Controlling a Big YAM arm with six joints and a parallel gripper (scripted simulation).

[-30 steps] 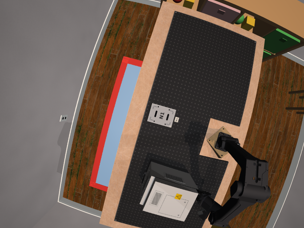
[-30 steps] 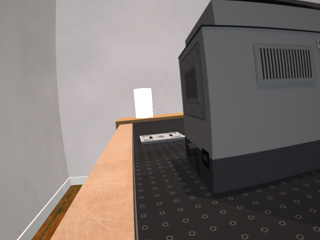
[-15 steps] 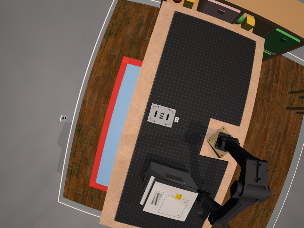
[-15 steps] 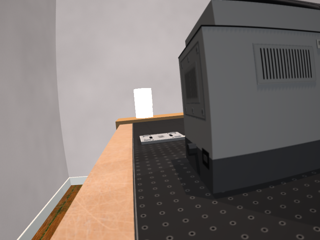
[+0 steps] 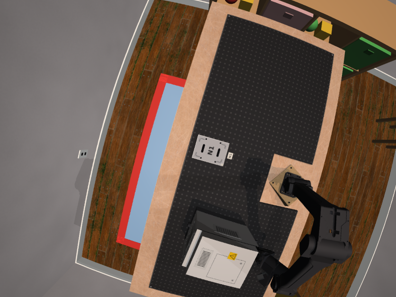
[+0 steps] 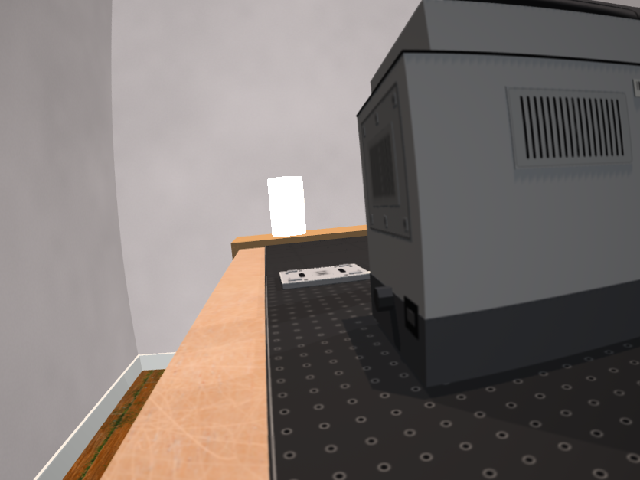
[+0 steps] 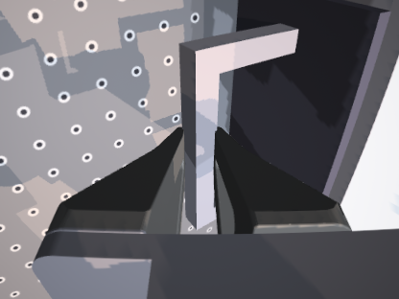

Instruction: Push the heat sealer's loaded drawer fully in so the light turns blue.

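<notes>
My hand is 130 mm short of the plate.
</notes>
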